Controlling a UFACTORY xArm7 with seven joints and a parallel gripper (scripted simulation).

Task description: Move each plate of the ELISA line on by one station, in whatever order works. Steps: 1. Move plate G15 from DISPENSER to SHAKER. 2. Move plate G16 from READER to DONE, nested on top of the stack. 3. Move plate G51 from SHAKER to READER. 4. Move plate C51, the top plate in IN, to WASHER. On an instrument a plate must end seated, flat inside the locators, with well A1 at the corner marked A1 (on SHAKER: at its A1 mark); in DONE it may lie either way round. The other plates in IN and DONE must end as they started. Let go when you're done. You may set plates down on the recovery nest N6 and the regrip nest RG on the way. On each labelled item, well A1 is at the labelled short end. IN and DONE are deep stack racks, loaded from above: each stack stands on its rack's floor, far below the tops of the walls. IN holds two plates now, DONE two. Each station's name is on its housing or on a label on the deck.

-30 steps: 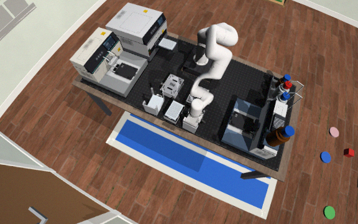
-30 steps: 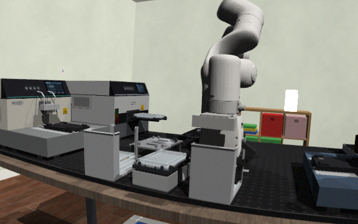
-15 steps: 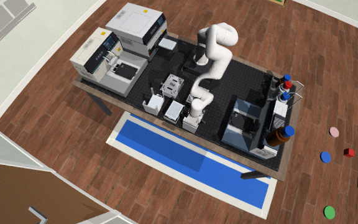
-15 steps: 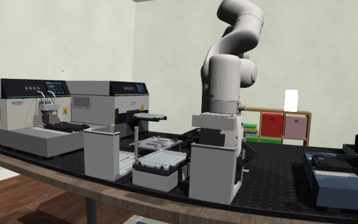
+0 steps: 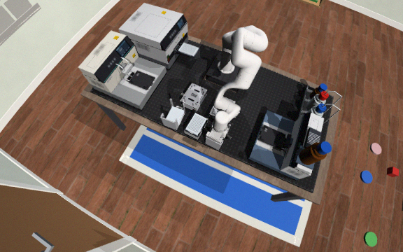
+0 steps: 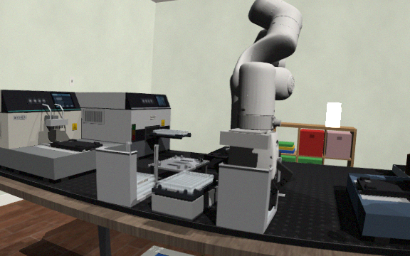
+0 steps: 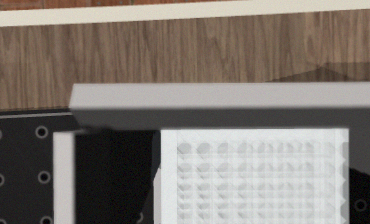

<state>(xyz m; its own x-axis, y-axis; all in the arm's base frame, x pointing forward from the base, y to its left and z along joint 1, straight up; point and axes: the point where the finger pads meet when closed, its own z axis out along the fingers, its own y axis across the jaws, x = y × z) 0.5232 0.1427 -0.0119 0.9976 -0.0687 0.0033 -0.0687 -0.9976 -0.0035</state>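
The plate C51 lies 10 mm below my hand. Also, from my hand: reader's dark tray: 520 mm behind, 440 mm to the right, 60 mm above; washer nest: 630 mm to the right, 150 mm behind, 40 mm above; DONE label: 310 mm to the right, 100 mm behind, 40 mm below.
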